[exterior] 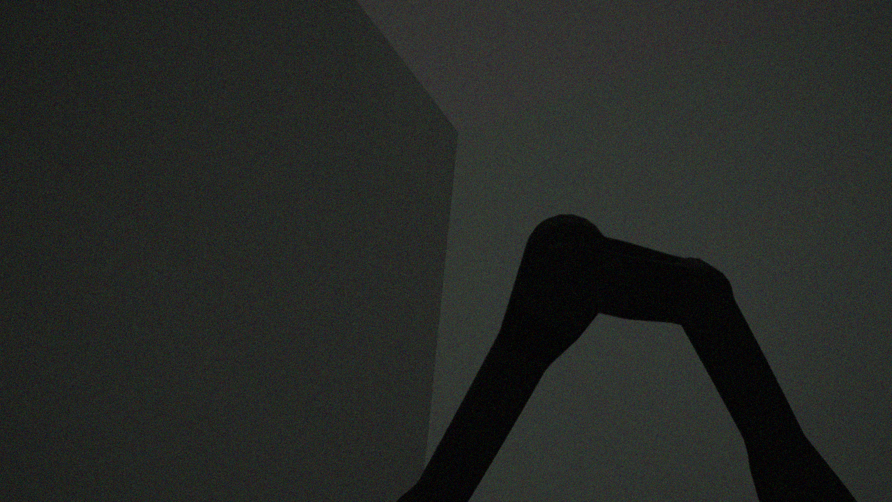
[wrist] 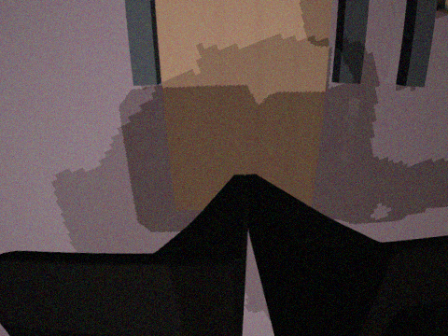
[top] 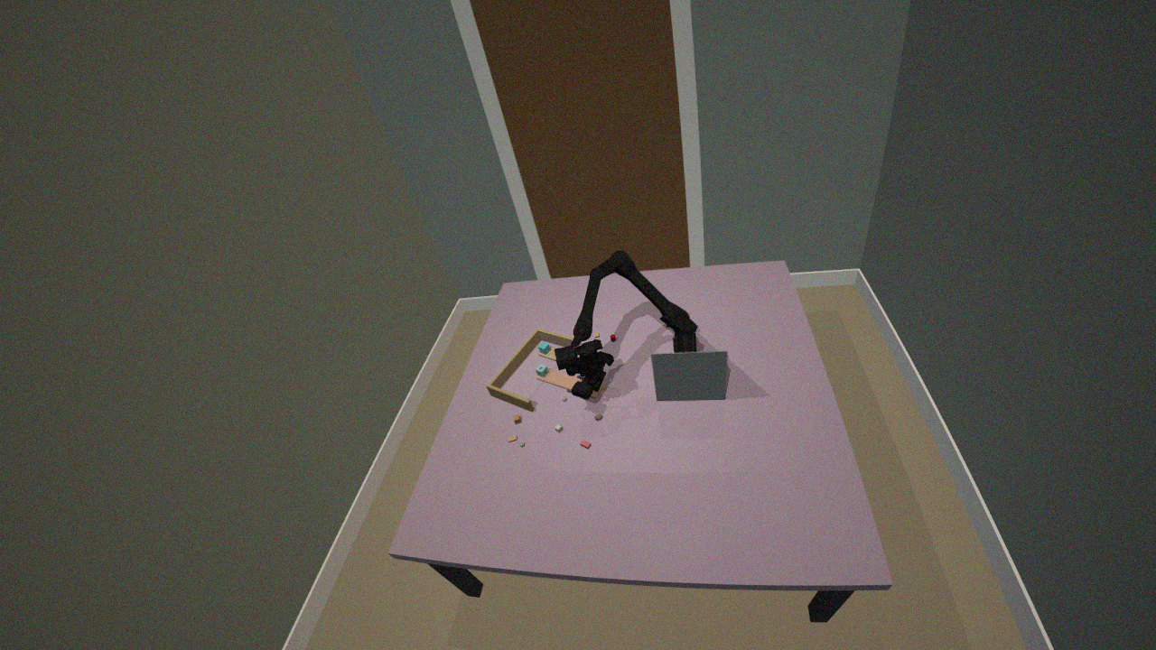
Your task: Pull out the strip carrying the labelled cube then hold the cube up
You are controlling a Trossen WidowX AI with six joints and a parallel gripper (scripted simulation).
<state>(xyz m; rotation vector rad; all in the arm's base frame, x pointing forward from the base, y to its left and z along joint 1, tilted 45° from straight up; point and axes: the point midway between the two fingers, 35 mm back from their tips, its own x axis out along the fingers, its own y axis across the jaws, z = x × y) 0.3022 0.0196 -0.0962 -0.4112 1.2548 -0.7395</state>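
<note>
The strip is 11 cm ahead of my gripper tip and 3 cm to the right of it.
</note>
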